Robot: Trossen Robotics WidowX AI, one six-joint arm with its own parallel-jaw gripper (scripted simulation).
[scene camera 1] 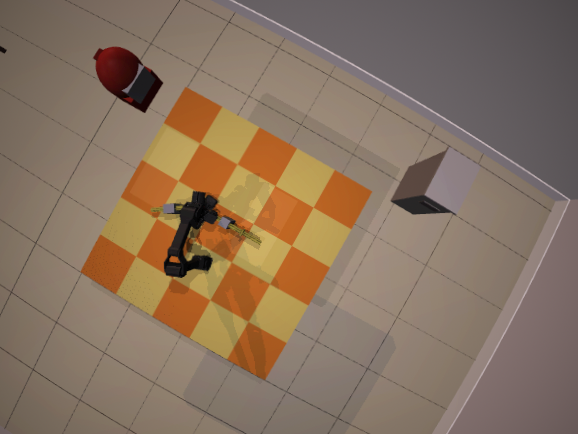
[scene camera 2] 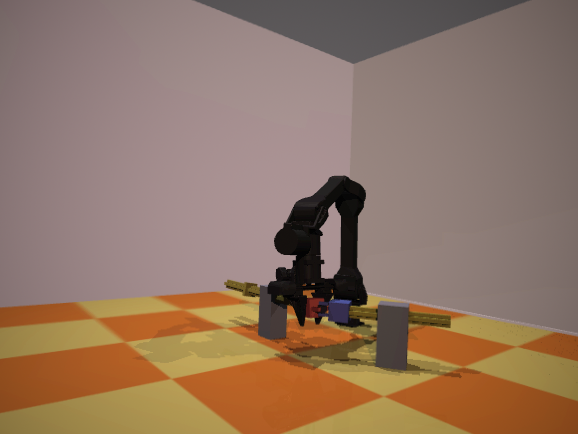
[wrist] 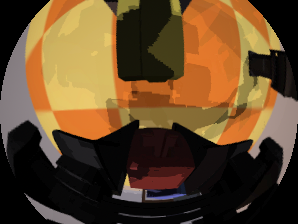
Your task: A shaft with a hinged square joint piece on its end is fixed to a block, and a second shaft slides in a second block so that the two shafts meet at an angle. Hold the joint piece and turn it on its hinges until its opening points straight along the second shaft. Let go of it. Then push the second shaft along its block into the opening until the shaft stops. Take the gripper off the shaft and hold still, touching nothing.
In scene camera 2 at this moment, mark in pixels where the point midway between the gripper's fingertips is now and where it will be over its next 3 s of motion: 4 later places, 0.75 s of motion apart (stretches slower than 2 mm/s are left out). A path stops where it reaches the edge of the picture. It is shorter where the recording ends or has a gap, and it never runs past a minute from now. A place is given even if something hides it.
My gripper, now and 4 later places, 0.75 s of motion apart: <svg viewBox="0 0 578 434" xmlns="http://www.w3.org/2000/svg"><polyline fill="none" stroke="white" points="309,325 307,323 307,301 309,255 296,263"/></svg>
